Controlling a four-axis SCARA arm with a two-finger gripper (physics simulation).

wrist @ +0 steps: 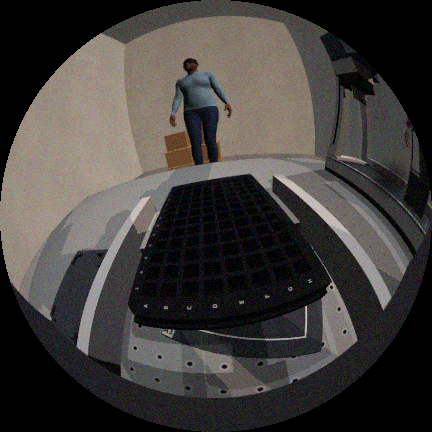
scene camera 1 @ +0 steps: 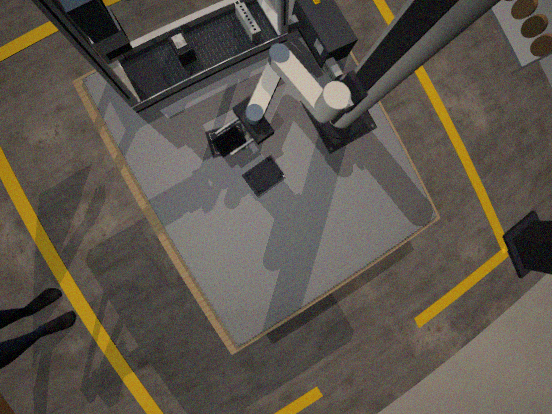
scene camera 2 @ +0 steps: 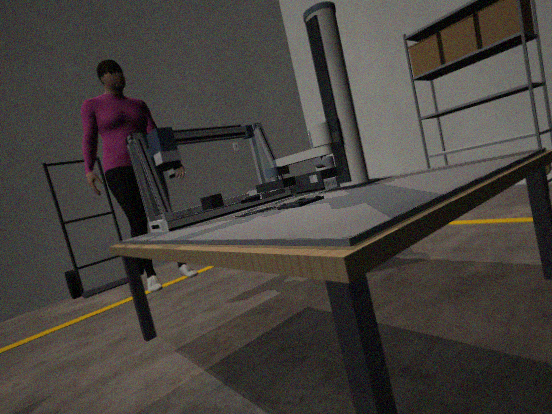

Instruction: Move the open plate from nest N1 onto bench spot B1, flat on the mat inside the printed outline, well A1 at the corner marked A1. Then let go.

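Frame: origin at the arm's base, x ahead, y left, z up, level; metres.
Where they show: gripper, fingertip midpoint: (wrist: 212, 194) (scene camera 1: 223, 144) (scene camera 2: 252, 198); arm's base at its link origin: (scene camera 1: 338, 115).
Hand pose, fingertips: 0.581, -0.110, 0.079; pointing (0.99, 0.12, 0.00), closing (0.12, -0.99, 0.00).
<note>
Each offset is from my fingertips to the centre of the thing, as dx, dy, dz. "spot": to the spot under its first point.
The open plate {-0.029, -0.003, -0.005} (scene camera 1: 230, 142) (wrist: 225, 245) is black with a grid of wells, held level between the two long fingers of my gripper (scene camera 1: 232, 138) (wrist: 212, 194). My gripper is shut on the plate's sides. In the wrist view the plate hangs a little above the dark mat of bench spot B1 {spot: -0.109, -0.043, -0.064} (wrist: 280, 348). A white outline {spot: -0.093, -0.067, -0.064} (wrist: 306, 322) passes under the plate's near edge, which hides most of it. The partly hidden A1 label {spot: -0.093, +0.041, -0.064} (wrist: 168, 332) lies below the plate's near left corner, where row A and column 1 meet. Nest N1 {-0.093, +0.198, -0.057} (scene camera 1: 263, 176) (scene camera 2: 301, 201) (wrist: 79, 287) holds no plate.
The gantry frame's front rail {spot: -0.115, -0.340, -0.041} (scene camera 1: 210, 72) runs behind the gripper, with a dark deck inside the frame. A dark box {spot: -0.670, -0.237, +0.049} (scene camera 1: 327, 30) stands beside it. The arm's column (scene camera 2: 345, 100) rises from the table's far side. A person (wrist: 200, 95) stands beyond the table.
</note>
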